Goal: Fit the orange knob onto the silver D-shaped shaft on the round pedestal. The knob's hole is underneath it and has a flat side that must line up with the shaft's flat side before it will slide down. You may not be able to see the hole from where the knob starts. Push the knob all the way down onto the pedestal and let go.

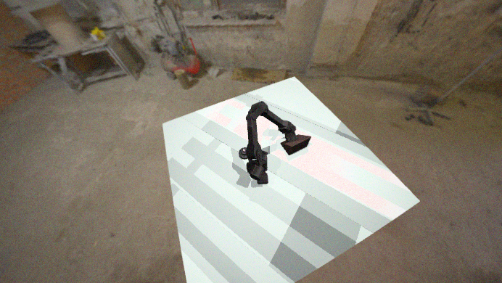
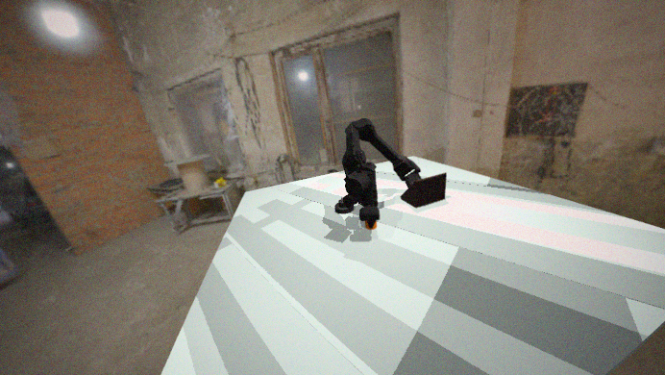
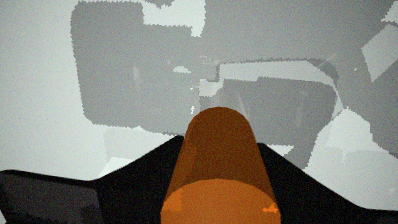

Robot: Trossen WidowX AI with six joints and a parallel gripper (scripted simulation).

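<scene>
The round pedestal is 18 cm to the right of my gripper tip, 3 cm ahead of it and 2 cm above it. From my gripper tip the other things lie so: orange knob: 3 cm above.
</scene>
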